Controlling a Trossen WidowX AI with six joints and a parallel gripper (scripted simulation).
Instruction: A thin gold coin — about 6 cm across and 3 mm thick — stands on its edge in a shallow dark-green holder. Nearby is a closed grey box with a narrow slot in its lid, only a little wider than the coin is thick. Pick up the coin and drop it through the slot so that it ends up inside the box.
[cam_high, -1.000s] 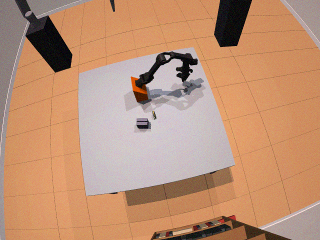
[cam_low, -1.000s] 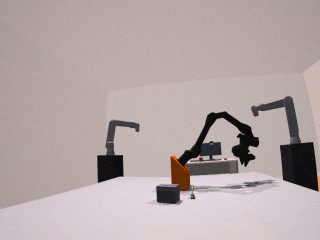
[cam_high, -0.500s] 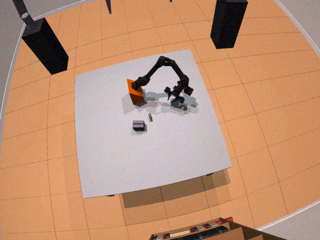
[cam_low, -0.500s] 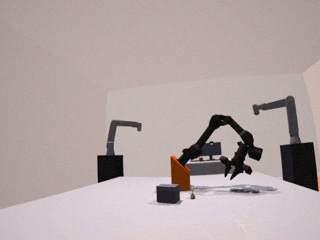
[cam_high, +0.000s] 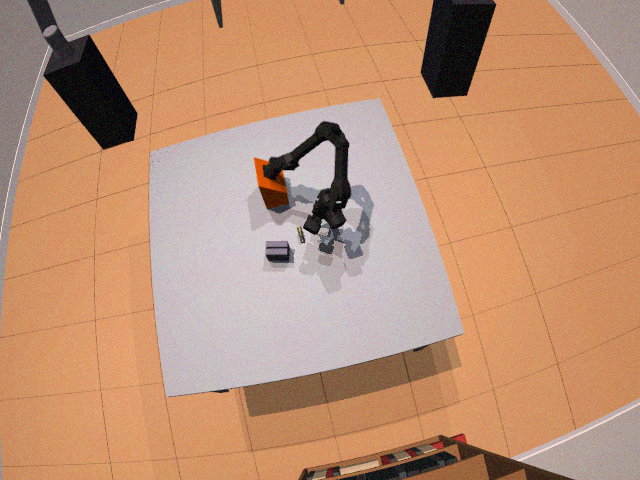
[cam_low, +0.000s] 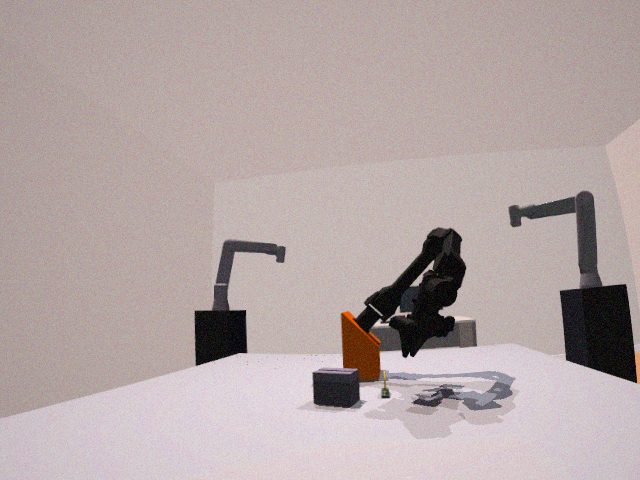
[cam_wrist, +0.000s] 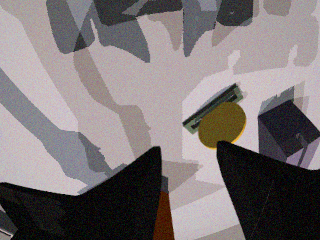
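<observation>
My gripper tip is now 6 cm to the left of the gold coin, 6 cm above it and 2 cm short of it.
</observation>
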